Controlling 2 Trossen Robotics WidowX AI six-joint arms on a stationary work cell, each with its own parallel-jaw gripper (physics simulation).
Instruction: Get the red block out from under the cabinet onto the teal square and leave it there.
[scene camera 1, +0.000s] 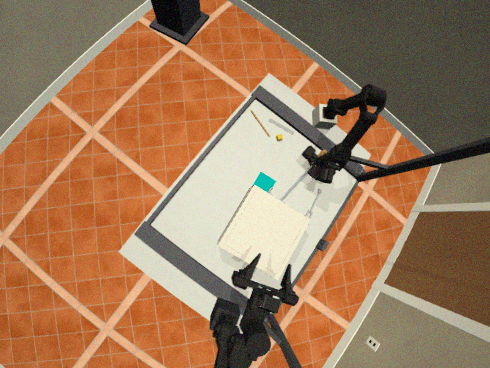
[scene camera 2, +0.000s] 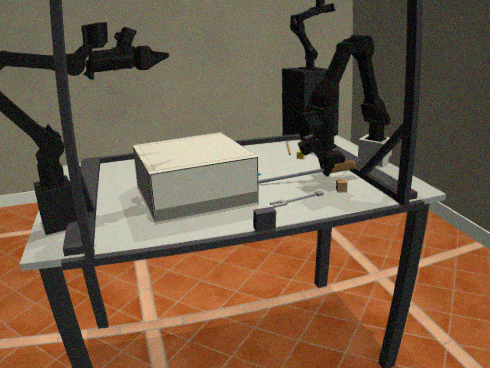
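Pixels of known places: left gripper, between the fingertips: (scene camera 1: 275, 258) (scene camera 2: 162, 54); right gripper, between the fingertips: (scene camera 1: 311, 165) (scene camera 2: 325, 174); left arm's base, origin of its link: (scene camera 1: 225, 322) (scene camera 2: 52, 184); right arm's base, origin of its link: (scene camera 1: 328, 113) (scene camera 2: 376, 138).
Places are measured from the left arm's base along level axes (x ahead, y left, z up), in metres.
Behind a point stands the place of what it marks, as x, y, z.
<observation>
The red block does not show; the space under the cream-topped cabinet (scene camera 1: 265, 230) @[0.418, -0.015, 0.016] (scene camera 2: 200, 187) @[0.371, -0.163, -0.043] is hidden. The teal square (scene camera 1: 264, 181) @[0.642, 0.044, -0.118] lies beside the cabinet in scene camera 1; a sliver of the teal square (scene camera 2: 259, 174) @[0.663, -0.004, -0.118] shows in scene camera 2. My right gripper (scene camera 1: 321, 174) (scene camera 2: 328, 169) @[0.818, -0.157, -0.105] is low over the table, shut on a long tool with a wooden handle (scene camera 2: 345, 166) @[0.872, -0.195, -0.079] and a thin grey rod (scene camera 1: 294, 187) @[0.667, -0.102, -0.099] (scene camera 2: 290, 177) @[0.703, -0.120, -0.102]. The rod runs to the cabinet's side near the teal square; its far end is unclear. My left gripper (scene camera 1: 273, 260) @[0.355, 0.000, 0.301] (scene camera 2: 167, 55) @[0.355, 0.000, 0.301] is open, high above the cabinet's other end.
A second grey tool (scene camera 1: 314, 203) @[0.637, -0.242, -0.113] (scene camera 2: 300, 198) @[0.643, -0.244, -0.116] lies on the table (scene camera 1: 205, 165) @[0.602, 0.346, -0.119] (scene camera 2: 115, 225) @[0.141, -0.099, -0.119]. A small brown cube (scene camera 2: 341, 185) @[0.776, -0.275, -0.097] sits near the right gripper. A yellow cube (scene camera 1: 279, 137) @[0.883, 0.056, -0.093] (scene camera 2: 300, 155) @[0.879, 0.045, -0.105] and thin orange stick (scene camera 1: 260, 123) @[0.922, 0.174, -0.112] (scene camera 2: 288, 148) @[0.911, 0.159, -0.112] lie farther off. A dark box (scene camera 1: 322, 244) @[0.454, -0.331, -0.071] (scene camera 2: 264, 219) @[0.444, -0.351, -0.082] is at the table's edge.
</observation>
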